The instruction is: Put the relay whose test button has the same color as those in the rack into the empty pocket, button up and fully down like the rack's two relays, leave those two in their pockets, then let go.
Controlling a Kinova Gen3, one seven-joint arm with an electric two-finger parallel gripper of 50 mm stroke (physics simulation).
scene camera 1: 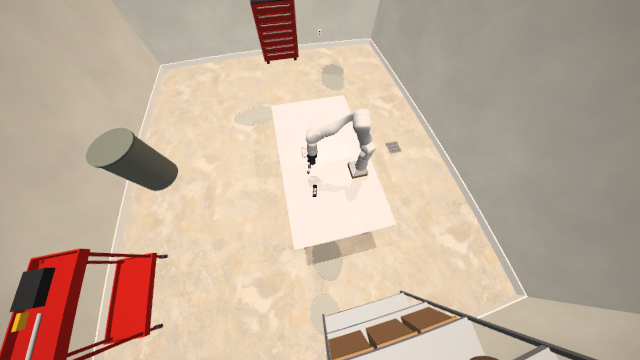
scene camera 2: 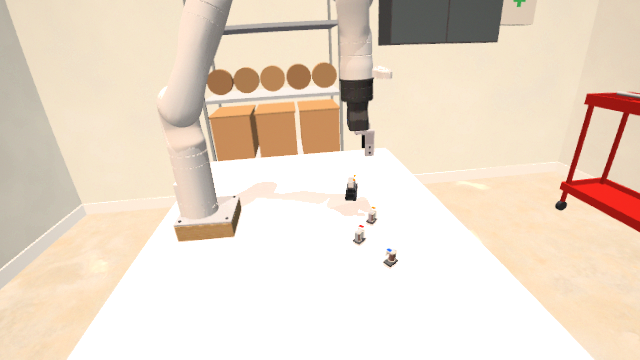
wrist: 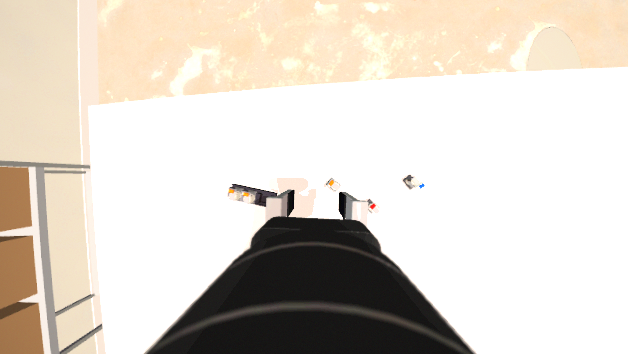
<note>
In view: the gripper [scene camera 2: 367, 151].
The gripper shows as well in the wrist view [wrist: 316, 200].
</note>
